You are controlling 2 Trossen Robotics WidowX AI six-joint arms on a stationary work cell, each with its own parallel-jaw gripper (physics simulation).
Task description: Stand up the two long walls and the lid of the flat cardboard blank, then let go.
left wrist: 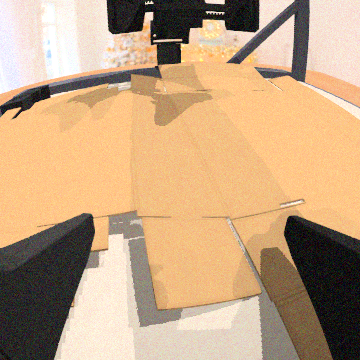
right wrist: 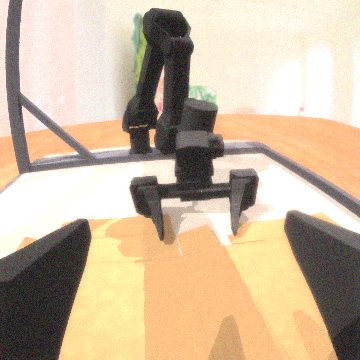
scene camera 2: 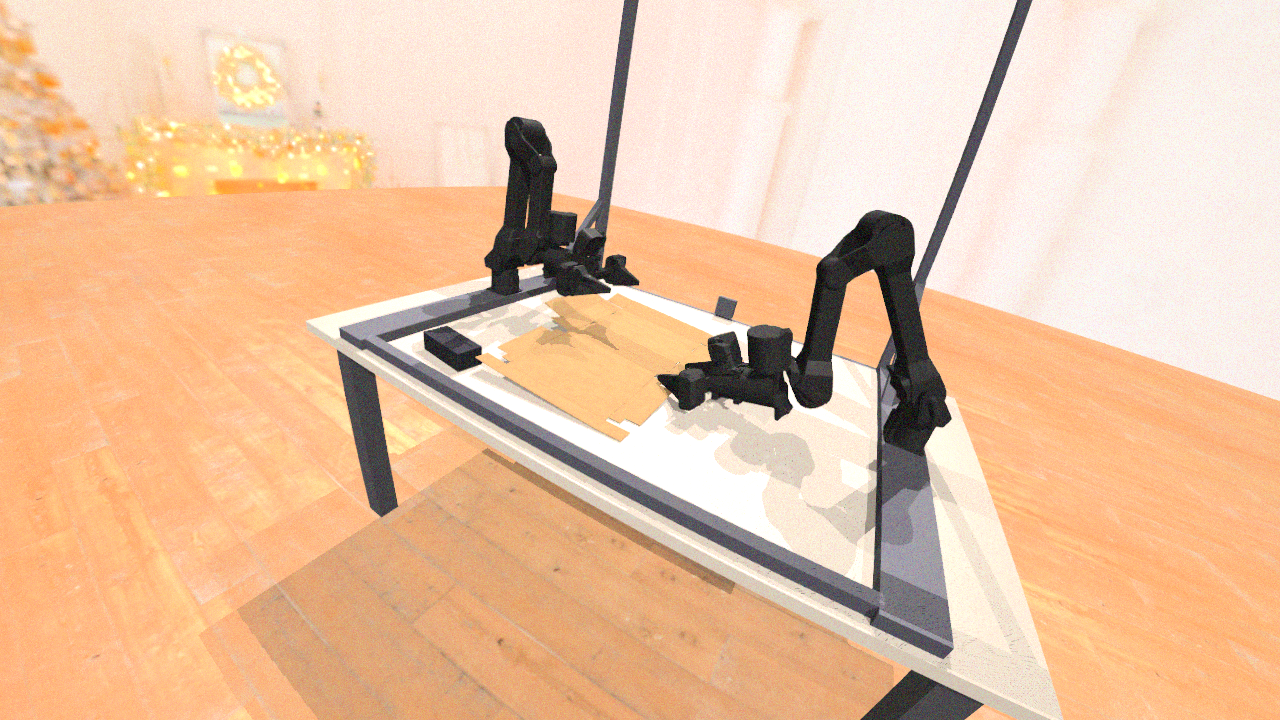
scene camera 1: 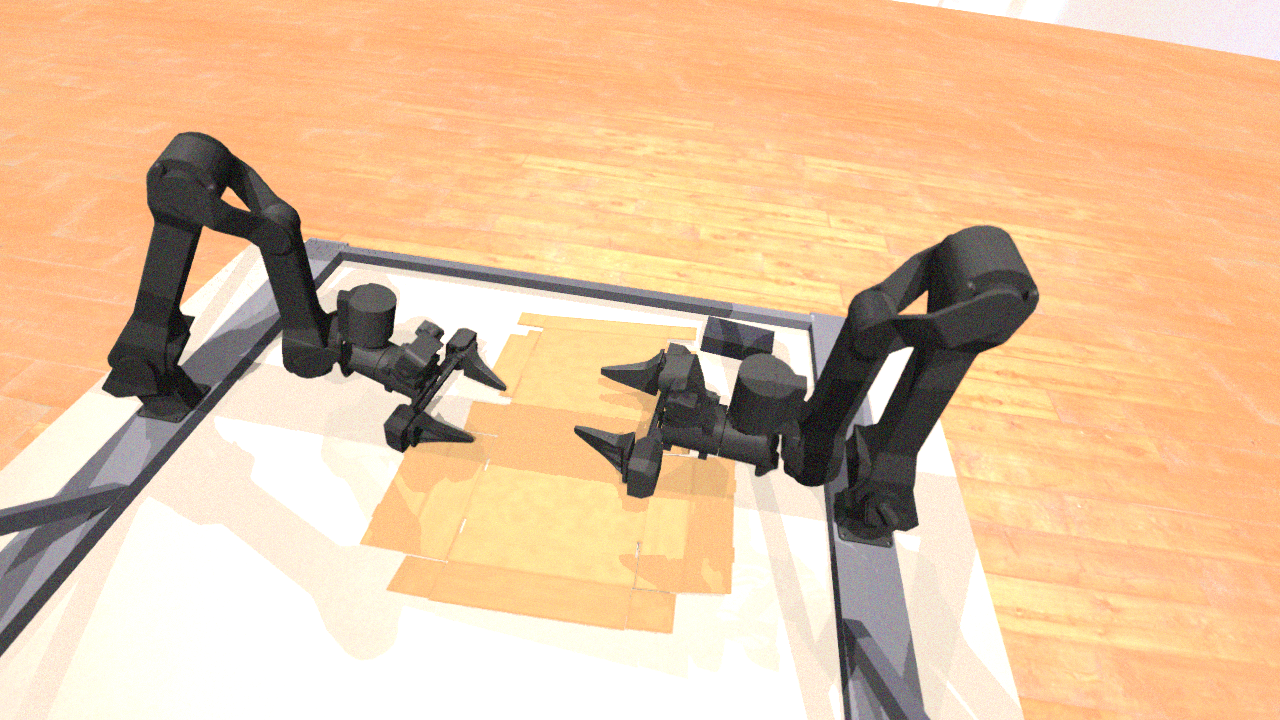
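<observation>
The cardboard blank lies flat on the table between the arms. Its large back panel with a narrow edge flap, seemingly the lid, is flat at the top in scene camera 1. The front long wall and the strip between base and lid also lie flat. My left gripper is open and empty above the blank's left edge in scene camera 1. My right gripper is open and empty above the blank's right part there.
A black block sits beside the blank's lid end, near the back corner in scene camera 1. A dark raised frame borders the white table top. Upright posts stand at the back in scene camera 2.
</observation>
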